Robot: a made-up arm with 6 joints. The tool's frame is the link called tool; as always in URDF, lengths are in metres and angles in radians. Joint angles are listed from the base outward.
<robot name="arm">
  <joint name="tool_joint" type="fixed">
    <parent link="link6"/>
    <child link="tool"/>
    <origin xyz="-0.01 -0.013 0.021" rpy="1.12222 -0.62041 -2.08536"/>
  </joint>
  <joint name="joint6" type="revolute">
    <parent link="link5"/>
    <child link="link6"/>
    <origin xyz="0.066 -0.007 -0.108" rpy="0 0 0"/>
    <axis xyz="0 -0.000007 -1"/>
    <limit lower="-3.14" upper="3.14"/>
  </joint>
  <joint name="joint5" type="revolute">
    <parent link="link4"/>
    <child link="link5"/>
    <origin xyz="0.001 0.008 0.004" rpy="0 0 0"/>
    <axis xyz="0 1 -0.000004"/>
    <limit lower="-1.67" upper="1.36"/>
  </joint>
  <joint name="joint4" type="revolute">
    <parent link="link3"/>
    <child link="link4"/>
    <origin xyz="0.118 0.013 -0.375" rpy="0 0 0"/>
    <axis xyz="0 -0.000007 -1"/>
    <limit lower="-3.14" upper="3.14"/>
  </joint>
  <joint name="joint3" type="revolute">
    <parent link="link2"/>
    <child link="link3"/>
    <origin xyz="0.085 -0.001 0.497" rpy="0 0 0"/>
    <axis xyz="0 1 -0.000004"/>
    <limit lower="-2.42" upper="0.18"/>
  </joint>
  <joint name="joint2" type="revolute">
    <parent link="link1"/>
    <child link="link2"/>
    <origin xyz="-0.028 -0.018 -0.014" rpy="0 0 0"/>
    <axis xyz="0 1 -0.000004"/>
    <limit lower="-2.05" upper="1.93"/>
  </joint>
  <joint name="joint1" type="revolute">
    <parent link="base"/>
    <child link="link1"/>
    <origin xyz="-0.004 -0.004 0.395" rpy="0 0 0"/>
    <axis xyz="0 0 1"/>
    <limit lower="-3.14" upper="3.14"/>
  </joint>
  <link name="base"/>
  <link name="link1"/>
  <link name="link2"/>
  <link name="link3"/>
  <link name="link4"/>
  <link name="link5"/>
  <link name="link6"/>
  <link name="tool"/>
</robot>
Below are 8 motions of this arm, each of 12 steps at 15 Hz.
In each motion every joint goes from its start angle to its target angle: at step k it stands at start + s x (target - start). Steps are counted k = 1, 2, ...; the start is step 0. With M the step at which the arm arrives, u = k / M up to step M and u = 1 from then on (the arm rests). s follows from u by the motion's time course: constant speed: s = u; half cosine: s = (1 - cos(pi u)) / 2; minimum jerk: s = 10 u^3 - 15 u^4 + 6 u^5.
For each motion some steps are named. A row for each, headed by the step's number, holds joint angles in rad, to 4 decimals.
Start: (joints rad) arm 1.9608 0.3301 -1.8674 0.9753 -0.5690 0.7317
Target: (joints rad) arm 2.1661 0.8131 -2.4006 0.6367 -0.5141 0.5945
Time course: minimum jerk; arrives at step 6
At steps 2, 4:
2: 2.0039 0.4315 -1.9793 0.9042 -0.5575 0.7029
4: 2.1230 0.7117 -2.2887 0.7078 -0.5256 0.6233

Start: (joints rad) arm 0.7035 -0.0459 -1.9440 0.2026 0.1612 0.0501
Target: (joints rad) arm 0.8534 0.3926 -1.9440 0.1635 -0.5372 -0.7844
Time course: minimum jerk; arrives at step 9
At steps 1, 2, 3, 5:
1: 0.7052 -0.0408 -1.9440 0.2021 0.1531 0.0405
2: 0.7150 -0.0124 -1.9440 0.1996 0.1078 -0.0137
3: 0.7350 0.0461 -1.9440 0.1944 0.0146 -0.1250
5: 0.7939 0.2187 -1.9440 0.1790 -0.2602 -0.4534

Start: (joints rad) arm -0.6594 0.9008 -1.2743 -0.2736 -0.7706 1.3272
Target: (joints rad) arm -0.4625 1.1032 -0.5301 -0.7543 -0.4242 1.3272
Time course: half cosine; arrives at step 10
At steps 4, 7, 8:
4: -0.5914 0.9707 -1.0172 -0.4397 -0.6509 1.3272
7: -0.5031 1.0615 -0.6835 -0.6552 -0.4956 1.3272
8: -0.4813 1.0839 -0.6012 -0.7084 -0.4573 1.3272

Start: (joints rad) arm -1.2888 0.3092 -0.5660 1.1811 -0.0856 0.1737
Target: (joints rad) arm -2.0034 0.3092 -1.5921 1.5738 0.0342 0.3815
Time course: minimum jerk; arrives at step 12
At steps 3, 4, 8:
3: -1.3628 0.3092 -0.6722 1.2218 -0.0732 0.1952
4: -1.4388 0.3092 -0.7814 1.2635 -0.0605 0.2173
8: -1.8534 0.3092 -1.3767 1.4914 0.0091 0.3379

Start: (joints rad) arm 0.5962 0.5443 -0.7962 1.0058 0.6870 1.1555
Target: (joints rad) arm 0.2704 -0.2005 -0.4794 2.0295 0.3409 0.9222
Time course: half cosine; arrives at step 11
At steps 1, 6, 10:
1: 0.5896 0.5292 -0.7898 1.0265 0.6800 1.1508
6: 0.4101 0.1189 -0.6153 1.5905 0.4893 1.0222
10: 0.2770 -0.1854 -0.4858 2.0088 0.3479 0.9269

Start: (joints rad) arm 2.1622 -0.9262 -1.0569 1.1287 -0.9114 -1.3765
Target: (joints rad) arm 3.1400 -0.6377 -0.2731 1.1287 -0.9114 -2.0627
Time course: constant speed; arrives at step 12
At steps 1, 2, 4, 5, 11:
1: 2.2437 -0.9022 -0.9916 1.1287 -0.9114 -1.4337
2: 2.3252 -0.8781 -0.9263 1.1287 -0.9114 -1.4909
4: 2.4881 -0.8300 -0.7956 1.1287 -0.9114 -1.6052
5: 2.5696 -0.8060 -0.7303 1.1287 -0.9114 -1.6624
11: 3.0585 -0.6617 -0.3384 1.1287 -0.9114 -2.0055

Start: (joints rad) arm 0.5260 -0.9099 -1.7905 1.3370 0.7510 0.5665
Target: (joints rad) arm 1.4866 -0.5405 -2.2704 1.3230 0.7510 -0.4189
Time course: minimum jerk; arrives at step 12
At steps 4, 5, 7, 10, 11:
4: 0.7276 -0.8324 -1.8912 1.3341 0.7510 0.3597
5: 0.8590 -0.7819 -1.9568 1.3321 0.7510 0.2249
7: 1.1536 -0.6685 -2.1041 1.3279 0.7510 -0.0773
10: 1.4525 -0.5536 -2.2534 1.3235 0.7510 -0.3839
11: 1.4817 -0.5424 -2.2680 1.3231 0.7510 -0.4139

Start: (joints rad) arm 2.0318 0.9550 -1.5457 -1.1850 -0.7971 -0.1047
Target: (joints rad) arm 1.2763 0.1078 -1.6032 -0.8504 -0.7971 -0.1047
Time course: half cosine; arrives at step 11
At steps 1, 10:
1: 2.0165 0.9378 -1.5469 -1.1782 -0.7971 -0.1047
10: 1.2916 0.1250 -1.6020 -0.8572 -0.7971 -0.1047

